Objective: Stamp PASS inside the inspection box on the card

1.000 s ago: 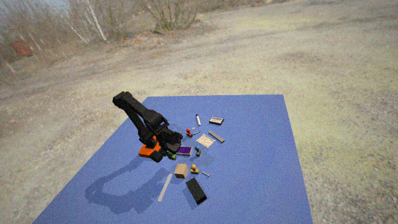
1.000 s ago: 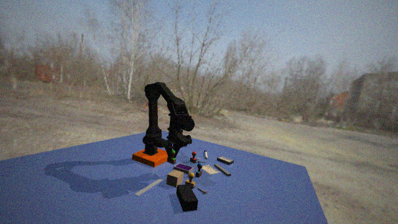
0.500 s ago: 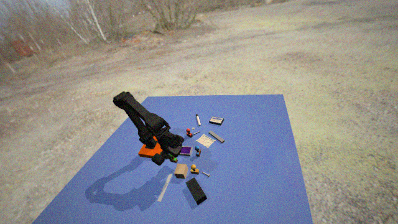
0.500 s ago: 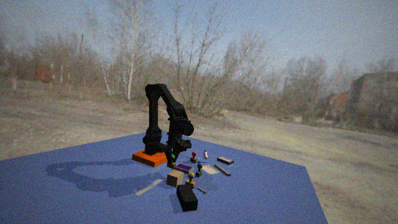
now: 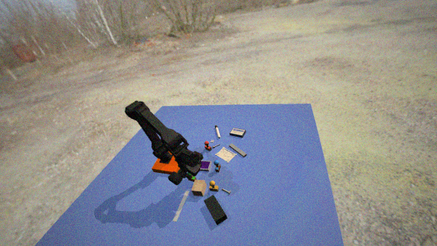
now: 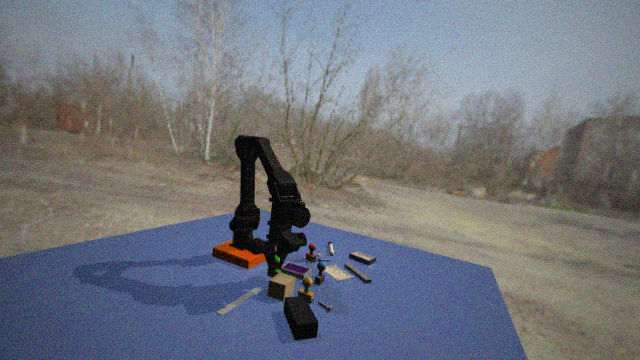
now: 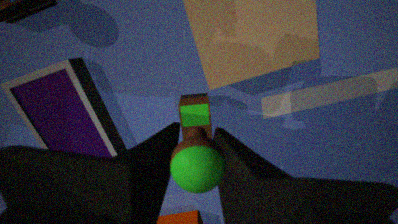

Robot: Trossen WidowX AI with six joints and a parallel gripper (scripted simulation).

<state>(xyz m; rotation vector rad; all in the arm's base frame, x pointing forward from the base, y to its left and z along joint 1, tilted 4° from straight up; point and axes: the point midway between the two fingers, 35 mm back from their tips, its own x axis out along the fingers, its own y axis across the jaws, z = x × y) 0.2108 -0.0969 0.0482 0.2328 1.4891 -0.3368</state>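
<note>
Right now my gripper tip is right at the green-knobbed stamp. Round my gripper tip: yellow-knobbed stamp: 120 mm ahead, 20 mm to the right, 20 mm below; purple ink pad: 10 mm ahead, 100 mm to the left, 30 mm below; tan box: 50 mm ahead, 40 mm to the right, 20 mm below.
</note>
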